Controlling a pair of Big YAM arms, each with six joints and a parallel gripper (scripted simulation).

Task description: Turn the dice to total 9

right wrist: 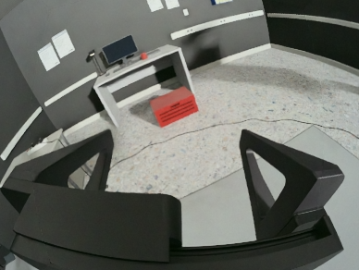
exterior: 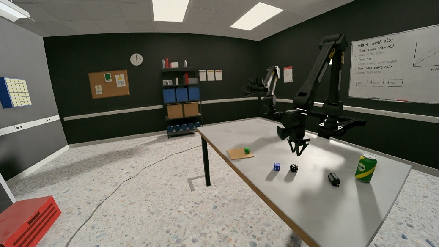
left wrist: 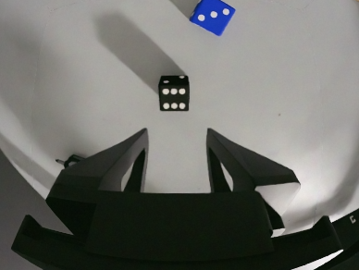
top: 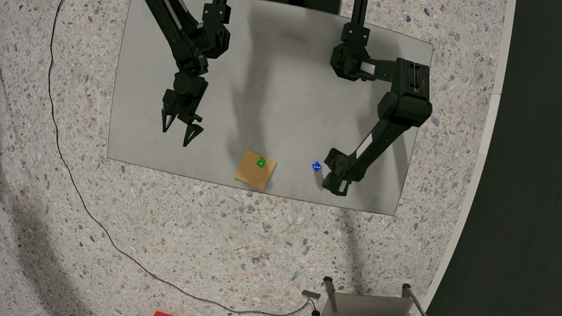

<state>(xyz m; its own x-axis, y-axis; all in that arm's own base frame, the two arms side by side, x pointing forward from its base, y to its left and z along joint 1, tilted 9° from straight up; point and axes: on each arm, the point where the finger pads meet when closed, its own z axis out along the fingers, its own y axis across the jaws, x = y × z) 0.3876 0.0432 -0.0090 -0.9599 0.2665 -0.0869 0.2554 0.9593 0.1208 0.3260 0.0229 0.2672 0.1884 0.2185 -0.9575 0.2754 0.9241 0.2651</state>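
Right now my left hand is 8 cm above the black die. The rest, counted from my left hand: blue die (7 cm ahead, 6 cm to the right, 8 cm below); then brown square mat (13 cm ahead, 32 cm to the right, 10 cm below); then green die (9 cm ahead, 29 cm to the right, 8 cm below).
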